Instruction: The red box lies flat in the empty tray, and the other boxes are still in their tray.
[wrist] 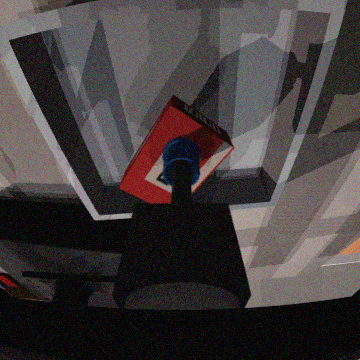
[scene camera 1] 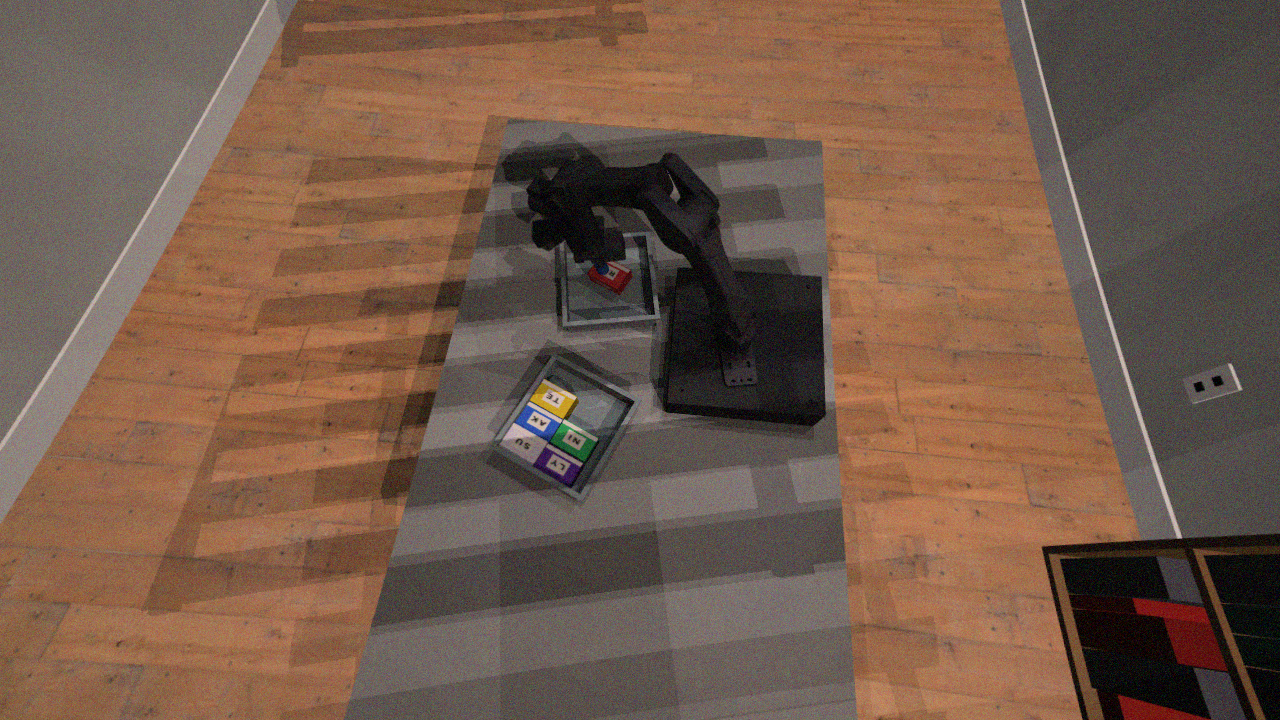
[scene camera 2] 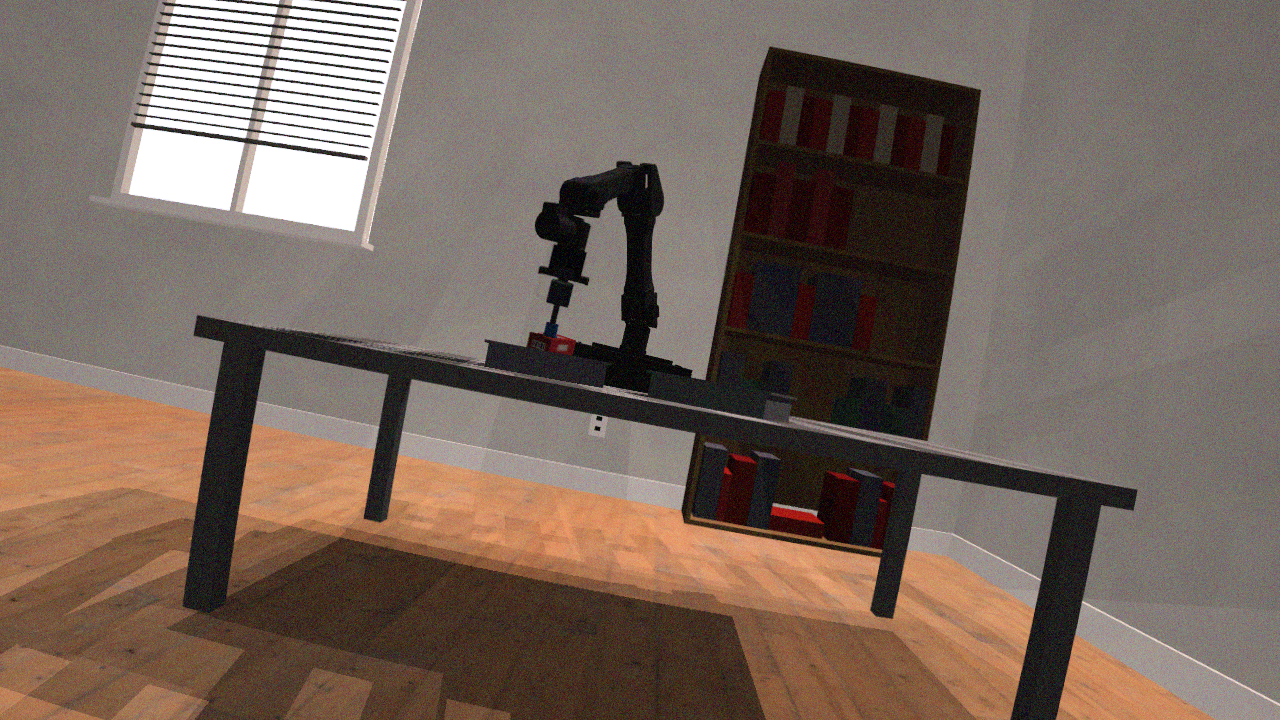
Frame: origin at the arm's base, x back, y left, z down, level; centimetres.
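Seen in the pictures: hand, its tool point: (wrist: 181,148) (scene camera 1: 604,271) (scene camera 2: 548,341); arm's base, origin of its link: (wrist: 75,281) (scene camera 1: 734,343) (scene camera 2: 631,355).
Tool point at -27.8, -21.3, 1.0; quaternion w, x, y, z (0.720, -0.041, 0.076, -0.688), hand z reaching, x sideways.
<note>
Offsets run from my tool point to a thing's top centre, as dx, dy, dz. Level surfaces: height alone.
The red box @(+1.3, +0.8, -2.0) (scene camera 1: 610,276) (scene camera 2: 550,343) (wrist: 157,161) hangs on my blue suction cup (wrist: 181,154) (scene camera 1: 602,266) (scene camera 2: 546,329), which sits on its white label. It is low inside the far grey tray (scene camera 1: 565,295) (scene camera 2: 510,353) (wrist: 46,125), near the tray's floor; I cannot tell whether it touches. The near tray @(-9.8, +35.7, +2.1) (scene camera 1: 597,456) holds yellow @(-12.8, +29.6, +3.1) (scene camera 1: 553,397), blue @(-16.0, +34.5, +3.4) (scene camera 1: 537,420), green @(-8.6, +39.0, +3.7) (scene camera 1: 573,439), white @(-19.2, +39.3, +2.8) (scene camera 1: 522,443) and purple @(-12.0, +44.2, +3.4) (scene camera 1: 557,465) boxes, with one slot bare.
The arm's black base plate (scene camera 1: 769,357) stands right of both trays on the grey striped table top @(dz +7.1) (scene camera 1: 626,555). A bookshelf (scene camera 2: 957,97) stands behind the table in the second scene view.
</note>
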